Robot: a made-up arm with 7 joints.
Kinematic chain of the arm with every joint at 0, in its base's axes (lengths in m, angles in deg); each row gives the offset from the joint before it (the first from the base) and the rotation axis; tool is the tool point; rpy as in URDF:
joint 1: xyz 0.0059 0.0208 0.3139 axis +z
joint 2: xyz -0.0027 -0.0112 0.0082 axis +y
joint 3: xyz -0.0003 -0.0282 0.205 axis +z
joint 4: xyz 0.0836 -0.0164 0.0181 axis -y
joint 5: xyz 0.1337 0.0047 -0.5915 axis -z
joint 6: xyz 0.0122 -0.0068 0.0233 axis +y
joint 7: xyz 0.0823 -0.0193 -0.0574 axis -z
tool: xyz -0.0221 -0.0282 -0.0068 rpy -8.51 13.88 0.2
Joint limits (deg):
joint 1: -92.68..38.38
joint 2: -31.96..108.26
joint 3: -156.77..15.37
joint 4: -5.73..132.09
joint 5: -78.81..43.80
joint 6: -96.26..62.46
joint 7: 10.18..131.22
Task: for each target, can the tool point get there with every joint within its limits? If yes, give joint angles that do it. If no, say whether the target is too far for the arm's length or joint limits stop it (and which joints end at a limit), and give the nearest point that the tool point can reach.
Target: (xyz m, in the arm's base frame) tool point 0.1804 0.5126 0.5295
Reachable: no: joint limits stop it (at a limit: joint 1, joint 2, joint 3, joint 5, joint 7) | nearest point 0.2524 0.4775 0.5406 | short by 0.081 m
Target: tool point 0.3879 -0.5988 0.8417
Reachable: yes | joints 18.73 20.11 -92.35 102.26 -56.44 13.26 33.02
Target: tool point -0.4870 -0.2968 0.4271
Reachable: yes | joints -15.40 68.89 -116.78 18.61 15.67 8.67 84.61
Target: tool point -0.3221 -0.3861 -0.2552
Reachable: yes | joints -46.22 95.25 -39.53 67.96 -39.41 33.81 79.44
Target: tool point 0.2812 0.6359 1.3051
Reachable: no: too far | nearest point 0.2809 0.4138 1.0789 | short by 0.317 m
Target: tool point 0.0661 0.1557 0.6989
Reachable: no: joint limits stop it (at a limit: joint 1, joint 2, joint 3, joint 5, joint 7) | nearest point -0.0343 0.2094 0.6862 | short by 0.115 m
